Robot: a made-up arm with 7 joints.
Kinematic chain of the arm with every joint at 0, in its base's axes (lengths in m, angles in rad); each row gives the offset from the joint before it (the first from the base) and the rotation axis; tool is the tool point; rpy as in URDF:
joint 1: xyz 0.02 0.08 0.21 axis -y
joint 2: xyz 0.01 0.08 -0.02 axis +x
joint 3: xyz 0 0 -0.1 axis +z
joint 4: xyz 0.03 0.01 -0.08 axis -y
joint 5: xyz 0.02 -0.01 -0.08 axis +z
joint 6: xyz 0 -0.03 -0.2 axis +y
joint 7: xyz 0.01 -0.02 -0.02 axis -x
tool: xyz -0.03 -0.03 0 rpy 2.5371 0.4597 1.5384
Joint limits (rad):
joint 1: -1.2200..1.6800
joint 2: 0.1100..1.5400
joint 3: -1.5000..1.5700
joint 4: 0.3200..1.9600
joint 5: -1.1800..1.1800
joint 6: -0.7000..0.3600
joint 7: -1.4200..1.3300
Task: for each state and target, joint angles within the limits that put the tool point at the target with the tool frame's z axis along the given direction. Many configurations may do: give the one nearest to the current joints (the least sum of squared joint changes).
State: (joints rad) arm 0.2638 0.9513 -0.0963 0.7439 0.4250 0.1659 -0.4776
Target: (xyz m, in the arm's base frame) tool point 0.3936 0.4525 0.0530 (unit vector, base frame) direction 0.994 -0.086 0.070
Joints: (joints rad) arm 0.6627 1.0517 -0.3186 0.6843 -0.0436 -0.0797 -0.2195
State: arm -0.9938 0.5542 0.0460 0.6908 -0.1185 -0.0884 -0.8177
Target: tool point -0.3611 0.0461 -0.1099 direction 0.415 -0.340 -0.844
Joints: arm -1.2200 0.2931 -0.7464 0.8036 0.0230 -0.3356 -0.9811
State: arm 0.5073 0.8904 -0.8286 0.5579 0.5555 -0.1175 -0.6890
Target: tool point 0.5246 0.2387 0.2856 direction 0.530 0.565 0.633
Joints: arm 1.3030 0.5591 -0.4746 0.5663 0.8503 0.0171 -0.8502
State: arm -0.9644 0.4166 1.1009 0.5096 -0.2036 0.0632 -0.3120
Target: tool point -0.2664 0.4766 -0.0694 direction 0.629 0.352 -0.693
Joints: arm -1.2200 0.4561 1.0847 0.5594 -0.3555 -0.6473 -0.1864
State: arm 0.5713 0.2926 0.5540 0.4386 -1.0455 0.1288 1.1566
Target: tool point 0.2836 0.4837 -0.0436 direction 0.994 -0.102 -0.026
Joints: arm 0.5350 0.6104 1.0601 0.4355 -0.7758 -0.0658 0.5770
